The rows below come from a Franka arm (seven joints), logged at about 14 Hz.
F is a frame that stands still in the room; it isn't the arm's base.
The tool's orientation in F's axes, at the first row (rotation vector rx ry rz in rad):
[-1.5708 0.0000 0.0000]
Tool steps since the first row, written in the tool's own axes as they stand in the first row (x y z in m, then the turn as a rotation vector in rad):
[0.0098 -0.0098 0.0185 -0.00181 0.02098 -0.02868]
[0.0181 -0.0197 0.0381 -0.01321 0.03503 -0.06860]
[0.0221 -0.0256 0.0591 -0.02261 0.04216 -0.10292]
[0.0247 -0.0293 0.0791 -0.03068 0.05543 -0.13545]
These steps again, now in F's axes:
[0.0098 0.0185 0.0098 -0.00181 -0.02868 -0.02098]
[0.0181 0.0381 0.0197 -0.01321 -0.06860 -0.03503]
[0.0221 0.0591 0.0256 -0.02261 -0.10292 -0.04216]
[0.0247 0.0791 0.0293 -0.03068 -0.13545 -0.05543]

